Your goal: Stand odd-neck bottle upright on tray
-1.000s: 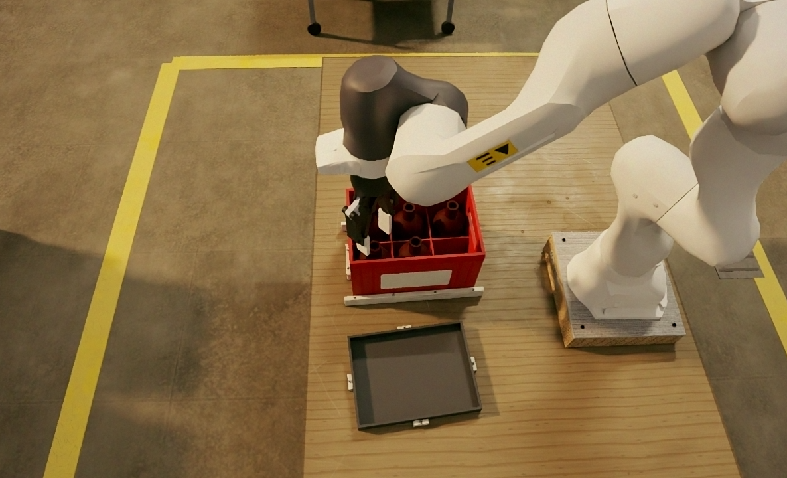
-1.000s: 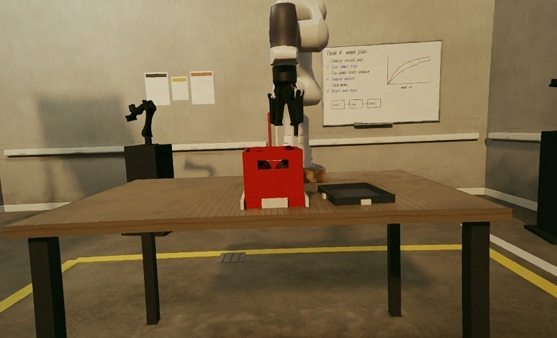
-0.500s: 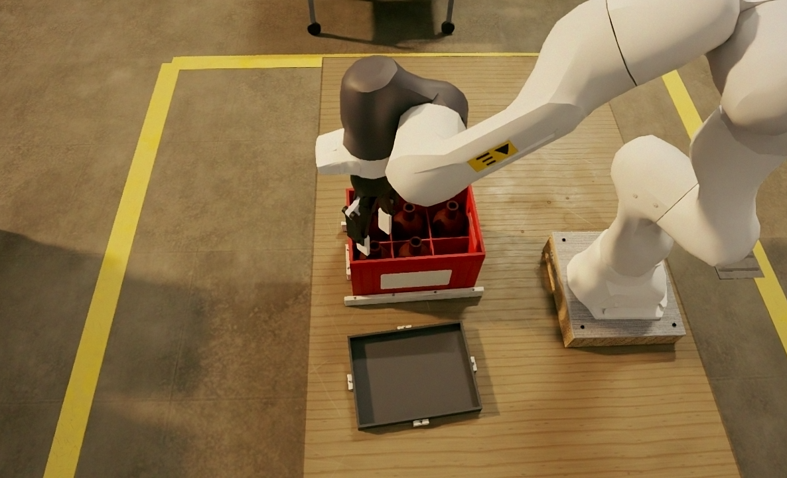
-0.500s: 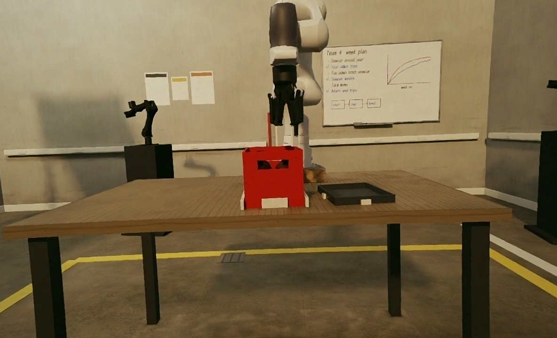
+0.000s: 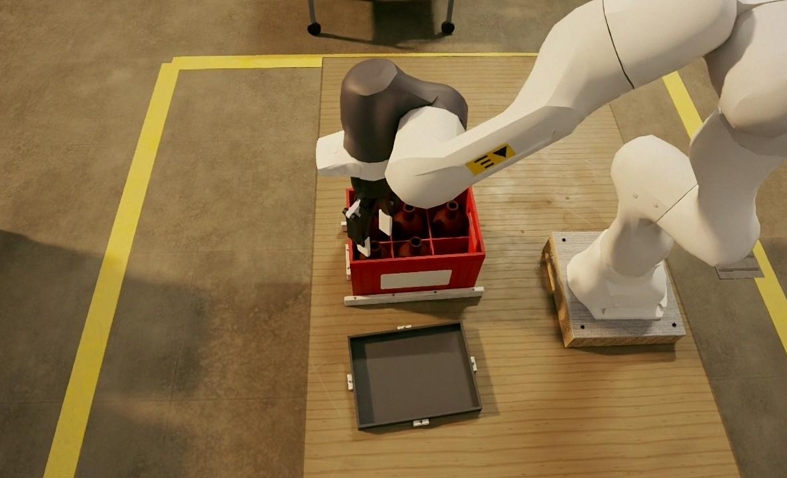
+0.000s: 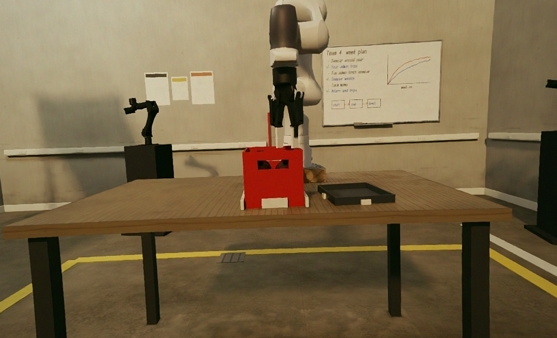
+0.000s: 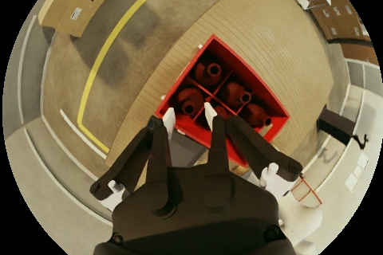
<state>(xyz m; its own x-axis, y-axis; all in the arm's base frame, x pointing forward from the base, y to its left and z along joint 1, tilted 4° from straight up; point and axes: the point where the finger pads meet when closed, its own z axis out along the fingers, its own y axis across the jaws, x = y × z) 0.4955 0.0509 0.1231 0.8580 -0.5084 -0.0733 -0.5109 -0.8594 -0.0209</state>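
My gripper is now 80 mm past the glass bottle, 20 mm to the left of it and 120 mm above it. From my hand the other things lie so: crate 70 mm behind, 70 mm to the right, 130 mm below; then dark tray 120 mm behind, 200 mm to the left, 200 mm below.
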